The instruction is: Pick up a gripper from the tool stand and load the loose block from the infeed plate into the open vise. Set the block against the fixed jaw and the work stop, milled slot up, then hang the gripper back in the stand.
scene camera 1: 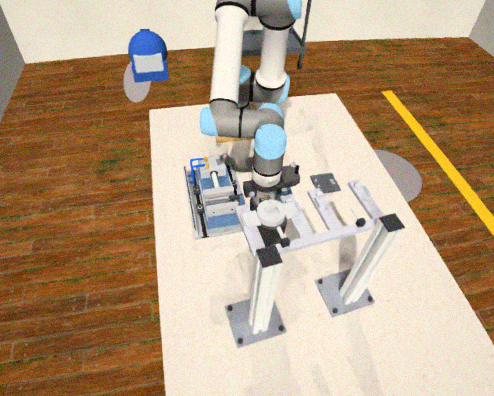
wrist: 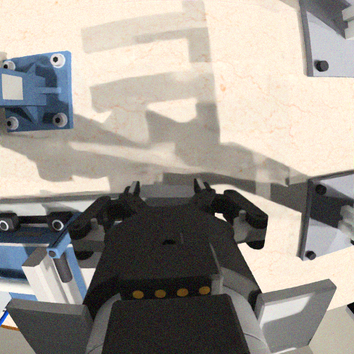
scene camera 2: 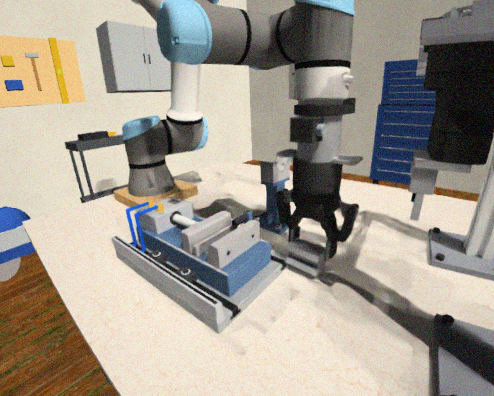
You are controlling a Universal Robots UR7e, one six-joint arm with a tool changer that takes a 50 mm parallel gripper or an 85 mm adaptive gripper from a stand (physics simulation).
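Seen in the pictures: arm's base, origin of its link: [scene camera 2: 152, 188].
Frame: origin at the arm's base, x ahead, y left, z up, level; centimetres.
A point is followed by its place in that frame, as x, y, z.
My adaptive gripper [scene camera 2: 311, 245] [wrist: 165, 190] points down and is shut on the grey block [scene camera 2: 304, 261] @(58.4, -14.0, -0.4) [wrist: 167, 195], low over the table beside the vise, on its tool stand side. The slot's direction cannot be made out. The vise [scene camera 1: 223, 221] @(52.2, -21.3, 1.7) [scene camera 2: 252, 270] @(52.2, -21.0, 0.2) [wrist: 12, 260] is open, with bare space between its moving jaw [scene camera 2: 207, 232] @(43.6, -21.1, 4.9) and fixed jaw [scene camera 2: 235, 247] @(50.1, -22.2, 4.5). The work stop [scene camera 2: 243, 220] @(47.4, -15.7, 5.7) [wrist: 64, 265] sits at the vise's side. The infeed plate [scene camera 1: 325, 183] @(44.1, 21.0, -2.6) shows no block on it. The tool stand [scene camera 1: 325, 238] @(84.2, -8.2, 30.9) holds the other gripper [scene camera 1: 270, 234] [scene camera 2: 457, 100].
A blue pedestal [scene camera 2: 275, 207] @(45.8, 0.6, 1.6) [wrist: 55, 90] with a grey head stands just behind my gripper in scene view 2. Blue hoses [scene camera 1: 192, 170] @(30.9, -25.8, 5.8) [scene camera 2: 132, 225] @(27.7, -25.2, 4.2) rise at the vise's far end. The tool stand's posts [scene camera 1: 262, 295] @(88.0, -23.4, 21.5) [scene camera 1: 367, 265] @(88.4, 3.7, 19.7) stand on bolted base plates.
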